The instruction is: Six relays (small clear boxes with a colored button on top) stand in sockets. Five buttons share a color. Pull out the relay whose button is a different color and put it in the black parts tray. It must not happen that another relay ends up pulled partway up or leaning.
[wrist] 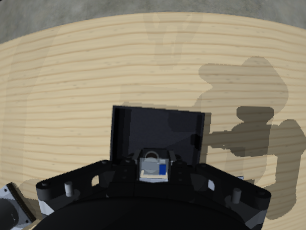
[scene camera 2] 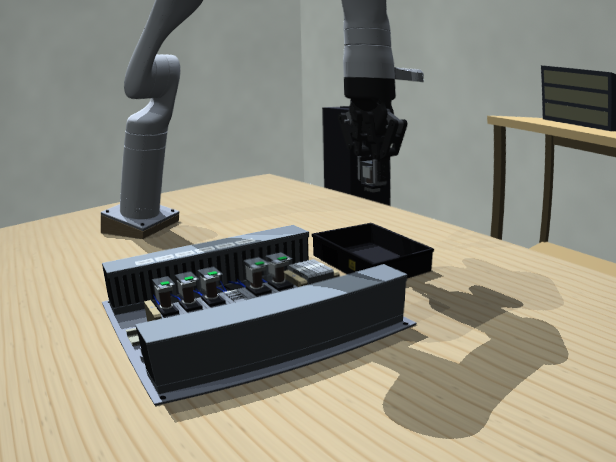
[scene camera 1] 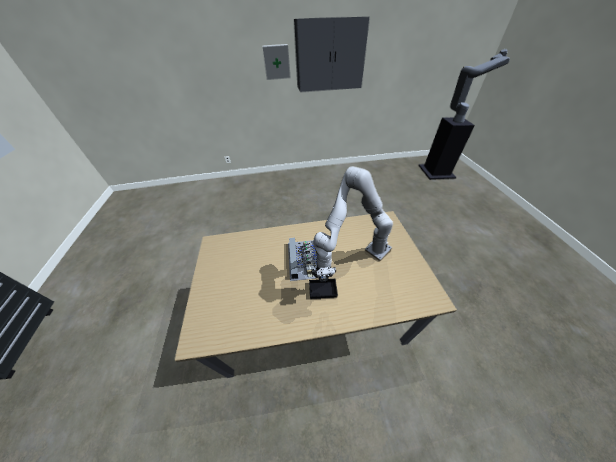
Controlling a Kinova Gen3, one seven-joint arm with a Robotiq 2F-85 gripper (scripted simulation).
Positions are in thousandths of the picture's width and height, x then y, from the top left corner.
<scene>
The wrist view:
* my gripper: 505,689
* black parts tray: 593,572
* clear relay: 505,707
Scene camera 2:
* my gripper: 605,397
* black parts tray: 567,540
</scene>
